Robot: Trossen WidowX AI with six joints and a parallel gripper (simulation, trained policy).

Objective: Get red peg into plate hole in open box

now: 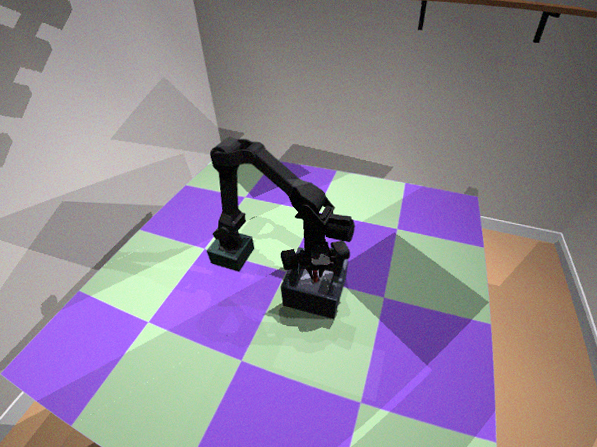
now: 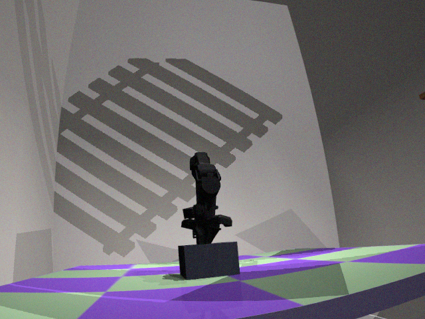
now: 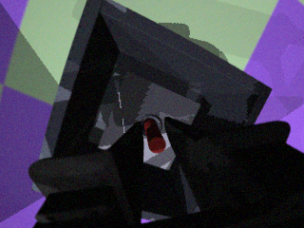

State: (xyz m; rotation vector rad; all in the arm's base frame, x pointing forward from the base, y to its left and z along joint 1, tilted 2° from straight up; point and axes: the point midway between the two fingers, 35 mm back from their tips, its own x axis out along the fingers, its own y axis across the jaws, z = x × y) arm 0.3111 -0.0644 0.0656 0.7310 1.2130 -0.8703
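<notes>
The red peg is 2 cm below my gripper tip and 1 cm to the left of it. Round my gripper tip: grey plate 4 cm below, 1 cm to the left; then dark box 6 cm below, 1 cm to the left.
</notes>
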